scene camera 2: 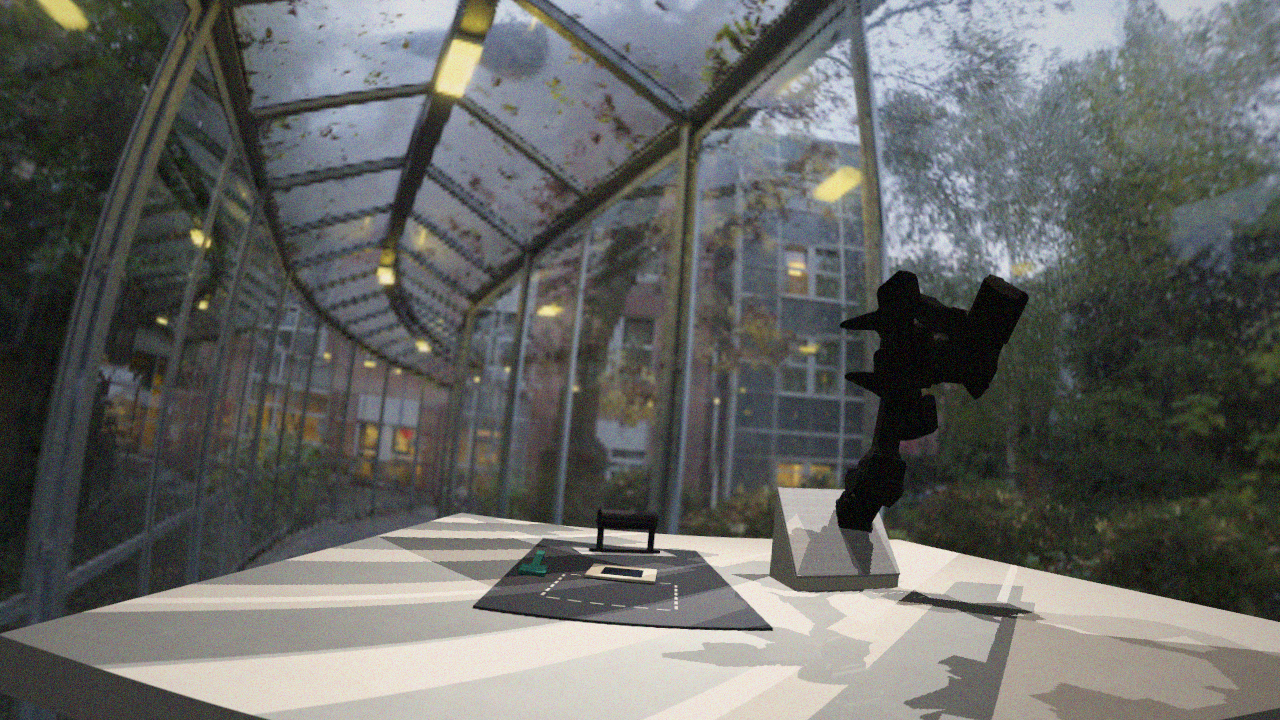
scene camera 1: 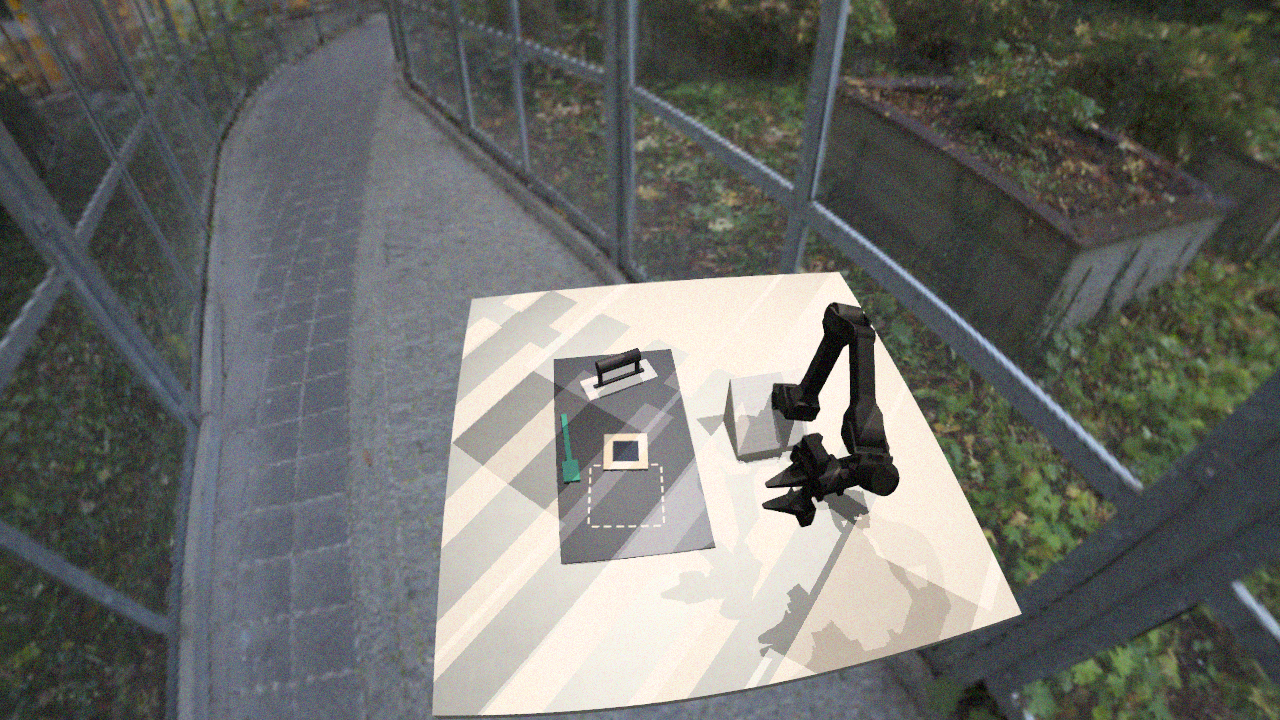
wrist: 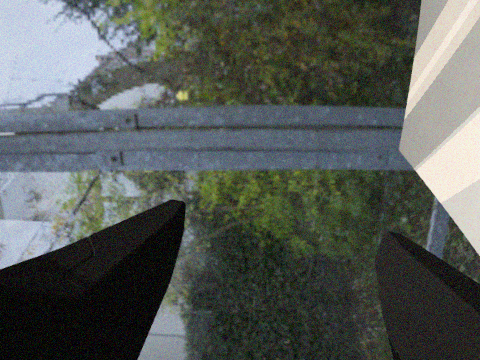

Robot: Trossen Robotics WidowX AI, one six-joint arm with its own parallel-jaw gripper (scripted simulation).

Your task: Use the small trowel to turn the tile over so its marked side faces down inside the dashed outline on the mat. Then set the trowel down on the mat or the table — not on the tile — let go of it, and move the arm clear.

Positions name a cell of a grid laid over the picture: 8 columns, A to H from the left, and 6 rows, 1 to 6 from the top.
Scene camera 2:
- my gripper: F3
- dark mat: E5
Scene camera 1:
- my gripper: E5
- cream tile: D4
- dark mat: D5
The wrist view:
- my gripper: E4
